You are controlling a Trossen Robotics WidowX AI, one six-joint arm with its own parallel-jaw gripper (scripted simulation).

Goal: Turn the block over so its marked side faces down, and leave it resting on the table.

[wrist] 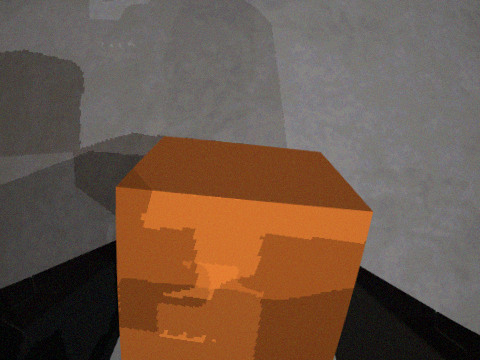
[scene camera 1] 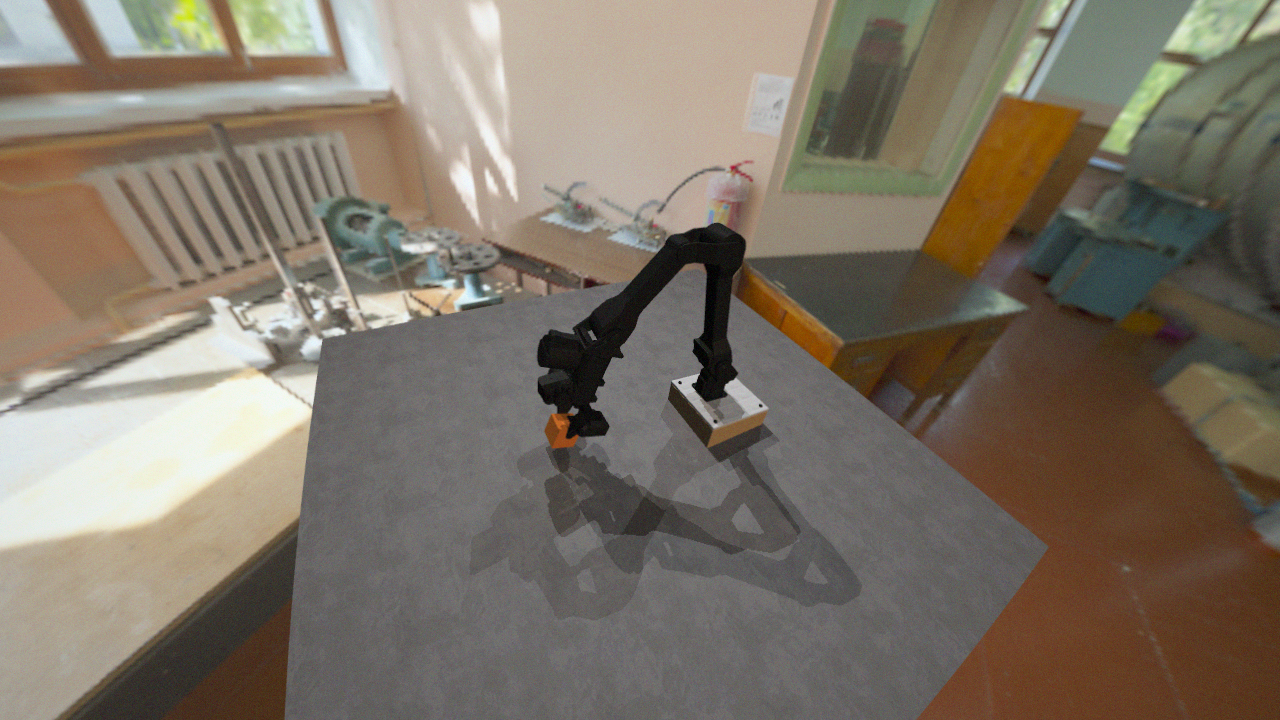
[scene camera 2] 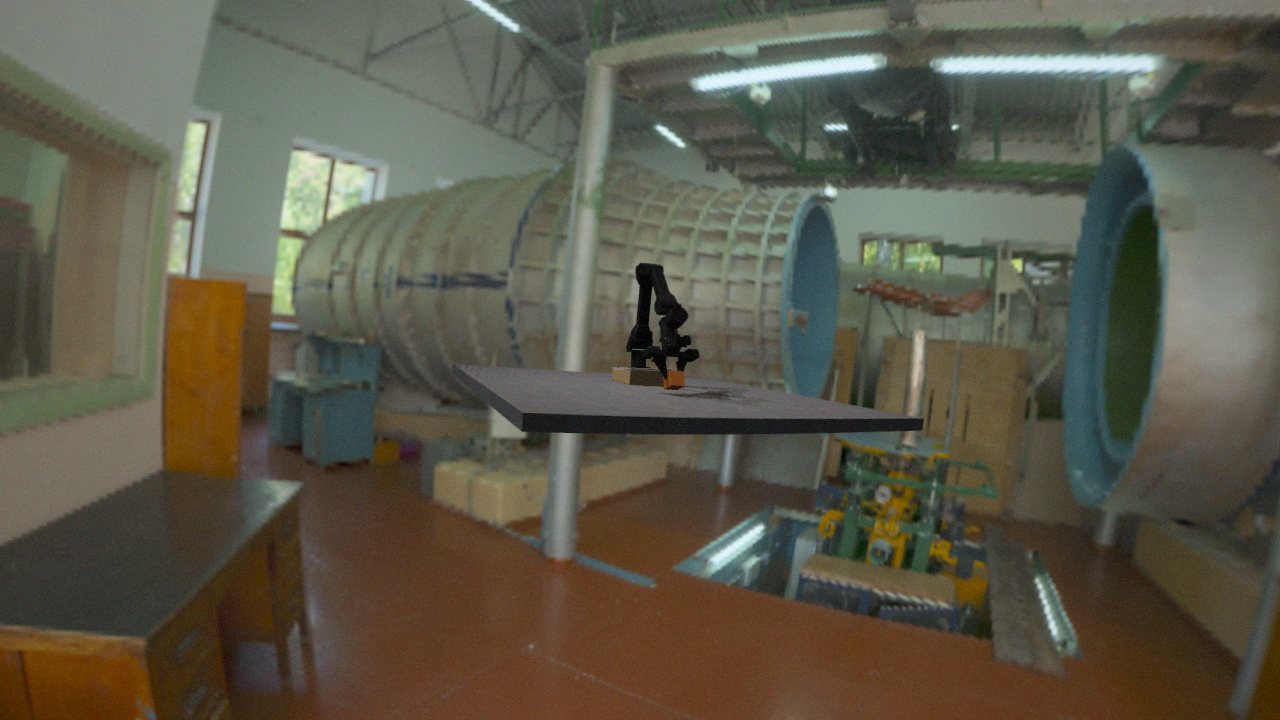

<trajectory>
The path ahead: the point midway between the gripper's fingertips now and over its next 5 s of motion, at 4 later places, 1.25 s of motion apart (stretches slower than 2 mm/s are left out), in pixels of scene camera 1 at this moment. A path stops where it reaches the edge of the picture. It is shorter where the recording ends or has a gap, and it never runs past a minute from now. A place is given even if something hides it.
My gripper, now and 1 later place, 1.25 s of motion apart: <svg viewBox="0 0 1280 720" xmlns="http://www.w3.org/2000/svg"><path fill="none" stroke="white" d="M563 429L551 436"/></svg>
</trajectory>
